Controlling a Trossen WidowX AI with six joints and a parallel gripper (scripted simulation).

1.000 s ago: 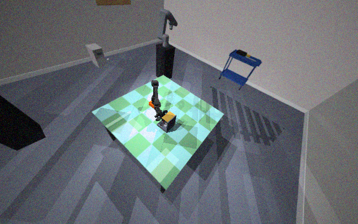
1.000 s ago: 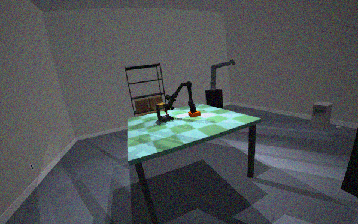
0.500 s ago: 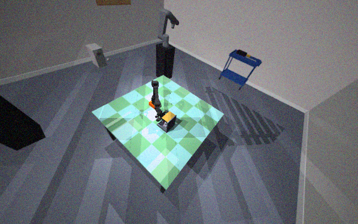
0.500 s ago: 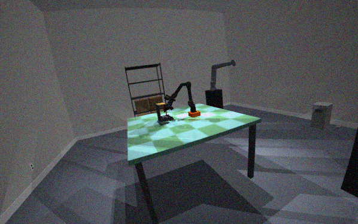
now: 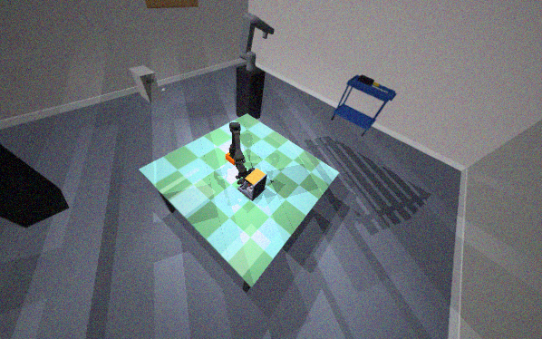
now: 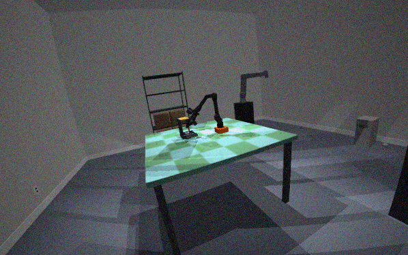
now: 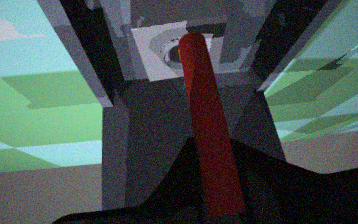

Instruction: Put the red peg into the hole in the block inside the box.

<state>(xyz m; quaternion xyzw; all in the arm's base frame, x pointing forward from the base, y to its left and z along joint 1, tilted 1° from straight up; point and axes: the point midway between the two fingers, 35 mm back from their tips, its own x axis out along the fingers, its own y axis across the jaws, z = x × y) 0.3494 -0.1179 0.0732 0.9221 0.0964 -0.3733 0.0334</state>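
The orange roof lies 11 cm above my gripper tip, 2 cm ahead of it and 1 cm to the left of it. The rest, counted from my gripper tip: red peg (3 cm behind, 1 cm to the right, 1 cm below).
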